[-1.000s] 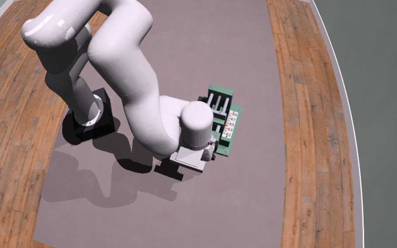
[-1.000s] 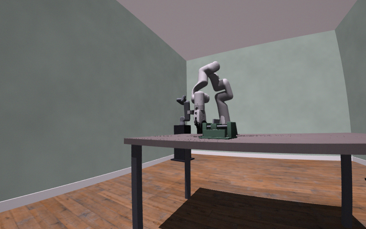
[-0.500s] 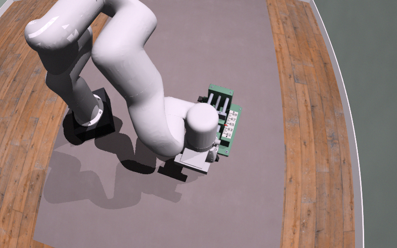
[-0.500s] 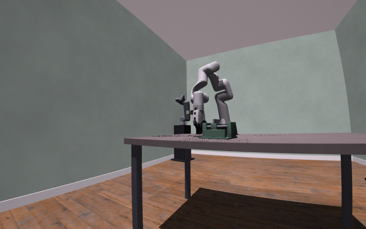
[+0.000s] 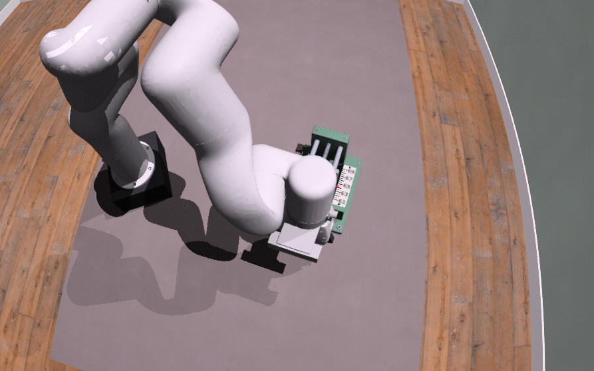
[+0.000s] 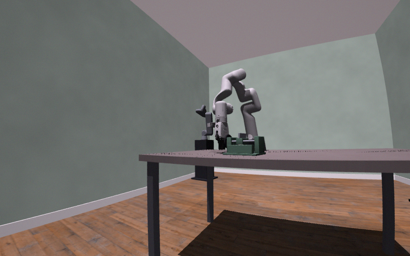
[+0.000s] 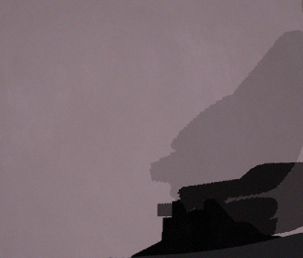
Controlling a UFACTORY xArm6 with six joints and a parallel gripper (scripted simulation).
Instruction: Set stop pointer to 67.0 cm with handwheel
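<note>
Now: hand 2 cm to the right of the black handwheel and 1 cm below it. Also, from my hand: stop block 1 cm ahead, 14 cm to the left, 4 cm above.
</note>
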